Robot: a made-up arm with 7 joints. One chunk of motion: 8 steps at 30 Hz.
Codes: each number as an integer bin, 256 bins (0 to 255) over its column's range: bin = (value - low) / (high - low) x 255, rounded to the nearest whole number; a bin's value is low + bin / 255 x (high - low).
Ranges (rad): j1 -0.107..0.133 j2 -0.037..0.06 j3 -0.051..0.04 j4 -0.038..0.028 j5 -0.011..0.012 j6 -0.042..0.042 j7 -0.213..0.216
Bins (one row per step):
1: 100 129 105 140 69 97 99
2: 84 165 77 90 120 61 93
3: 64 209 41 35 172 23 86
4: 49 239 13 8 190 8 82
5: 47 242 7 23 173 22 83
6: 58 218 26 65 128 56 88
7: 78 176 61 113 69 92 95
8: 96 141 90 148 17 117 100
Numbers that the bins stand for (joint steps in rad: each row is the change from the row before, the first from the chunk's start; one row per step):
1: -0.01288 0.01207 -0.01353 -0.00176 -0.00478 -0.01005 -0.04645
2: -0.02794 0.02576 -0.02352 -0.01471 -0.00018 -0.02191 -0.05654
3: -0.04676 0.04250 -0.03637 -0.02894 0.00451 -0.03442 -0.06832
4: -0.06088 0.05391 -0.04636 -0.03593 0.00614 -0.03936 -0.07505
5: -0.06276 0.05505 -0.04850 -0.03205 0.00460 -0.03475 -0.07336
6: -0.05241 0.04593 -0.04172 -0.02118 0.00055 -0.02355 -0.06495
7: -0.03359 0.02995 -0.02923 -0.00875 -0.00478 -0.01169 -0.05318
8: -0.01665 0.01664 -0.01888 0.00031 -0.00947 -0.00346 -0.04476

